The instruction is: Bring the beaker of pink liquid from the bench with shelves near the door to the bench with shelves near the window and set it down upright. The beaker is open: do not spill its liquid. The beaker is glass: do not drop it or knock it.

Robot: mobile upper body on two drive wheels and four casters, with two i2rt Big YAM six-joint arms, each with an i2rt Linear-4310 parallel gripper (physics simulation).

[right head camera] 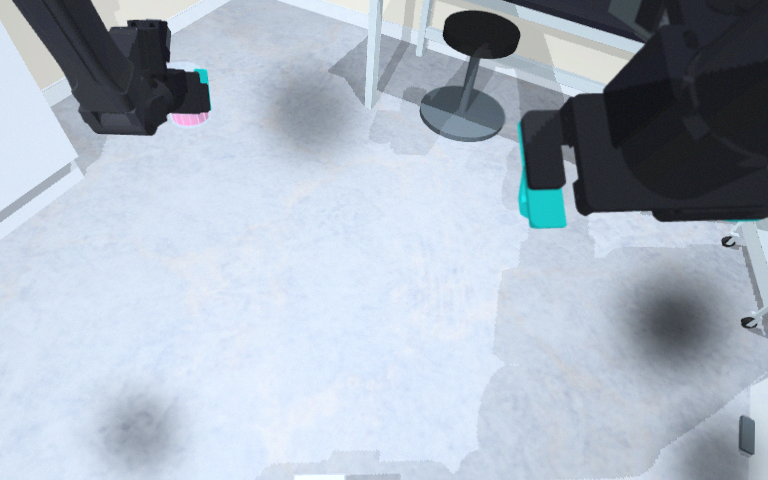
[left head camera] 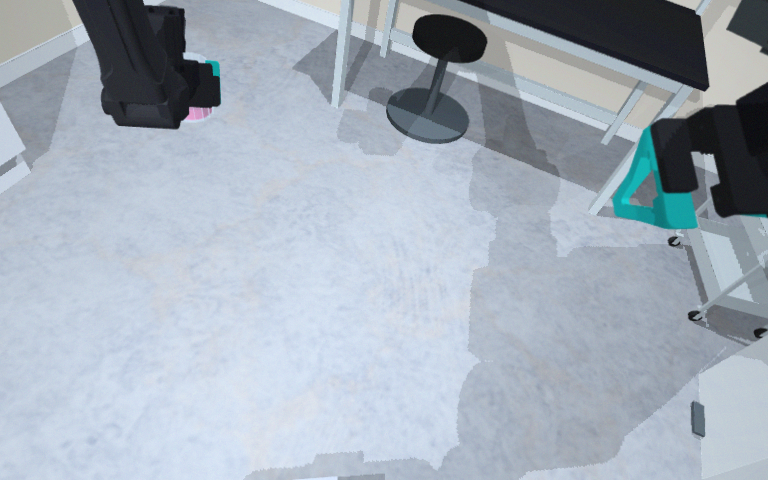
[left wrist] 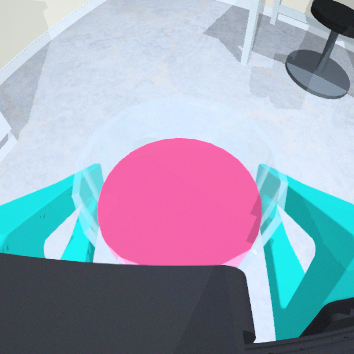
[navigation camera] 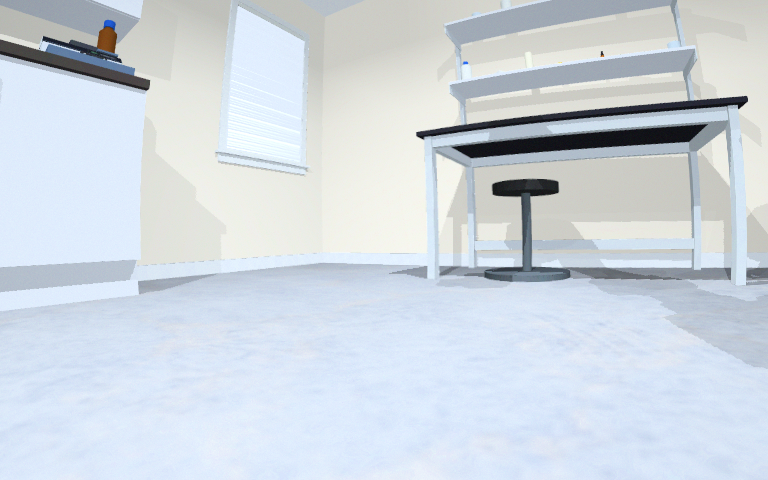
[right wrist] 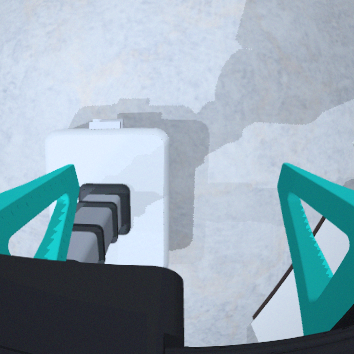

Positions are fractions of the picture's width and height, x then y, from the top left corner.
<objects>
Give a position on a glass beaker of pink liquid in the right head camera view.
0.24, 0.25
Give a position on a white floor cabinet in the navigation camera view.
0.10, 0.27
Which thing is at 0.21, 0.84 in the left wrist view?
My left gripper.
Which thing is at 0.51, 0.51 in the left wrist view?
A glass beaker of pink liquid.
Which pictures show my right gripper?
The right head camera view, the left head camera view and the right wrist view only.
</objects>
